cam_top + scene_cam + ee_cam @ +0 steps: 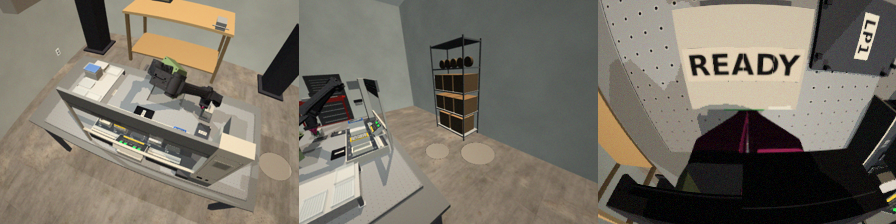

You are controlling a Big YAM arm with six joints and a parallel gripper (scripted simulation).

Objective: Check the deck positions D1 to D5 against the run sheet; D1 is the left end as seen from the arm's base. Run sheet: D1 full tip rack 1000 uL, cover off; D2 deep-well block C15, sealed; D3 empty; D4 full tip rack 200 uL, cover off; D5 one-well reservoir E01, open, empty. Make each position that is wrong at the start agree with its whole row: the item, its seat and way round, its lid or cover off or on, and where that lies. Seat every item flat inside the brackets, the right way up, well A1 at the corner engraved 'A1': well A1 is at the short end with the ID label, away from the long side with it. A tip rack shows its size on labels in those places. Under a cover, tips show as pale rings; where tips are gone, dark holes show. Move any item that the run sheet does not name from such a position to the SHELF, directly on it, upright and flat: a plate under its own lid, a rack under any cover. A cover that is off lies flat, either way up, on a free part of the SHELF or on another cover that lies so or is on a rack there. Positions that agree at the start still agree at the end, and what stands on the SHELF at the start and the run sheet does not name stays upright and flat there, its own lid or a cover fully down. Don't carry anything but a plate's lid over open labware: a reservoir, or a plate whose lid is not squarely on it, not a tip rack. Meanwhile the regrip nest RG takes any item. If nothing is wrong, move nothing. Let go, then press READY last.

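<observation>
My hand is 30 mm to the right of the button box and 10 mm above it. The rest, counted from my hand: yellow-labelled tip rack (330 mm ahead, 470 mm to the right, 20 mm above); then blue-labelled rack (330 mm ahead, 100 mm to the right, 50 mm above); then black regrip nest (160 mm ahead, 400 mm to the right, 80 mm below).
</observation>
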